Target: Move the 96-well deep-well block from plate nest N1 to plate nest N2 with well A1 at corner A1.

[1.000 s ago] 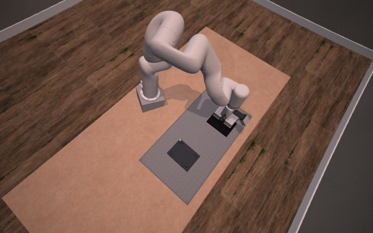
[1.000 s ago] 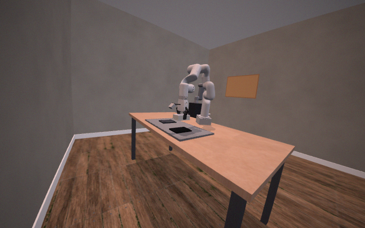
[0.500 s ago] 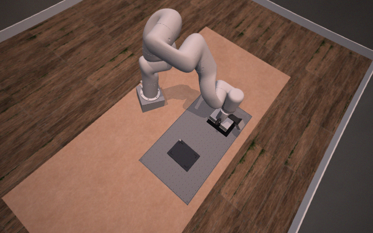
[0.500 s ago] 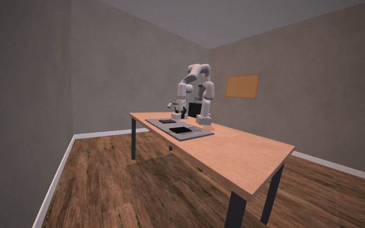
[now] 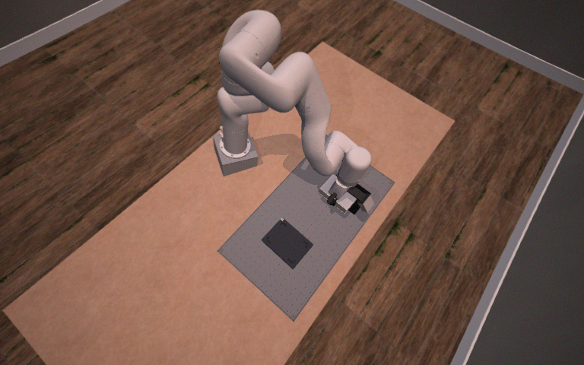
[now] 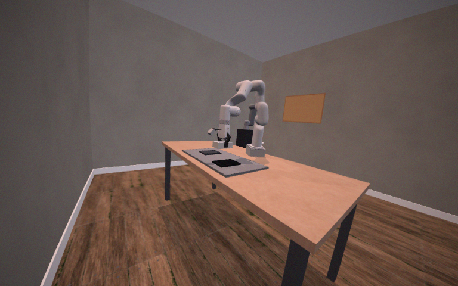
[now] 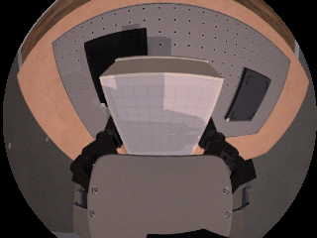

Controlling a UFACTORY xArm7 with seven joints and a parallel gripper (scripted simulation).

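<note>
My gripper is now 240 mm to the left of the nest N2, 110 mm above it and 50 mm past it. The rest, counted from my hand: nest N1: 110 mm below, 80 mm to the left, 20 mm ahead; then deep-well block: right at my hand.
</note>
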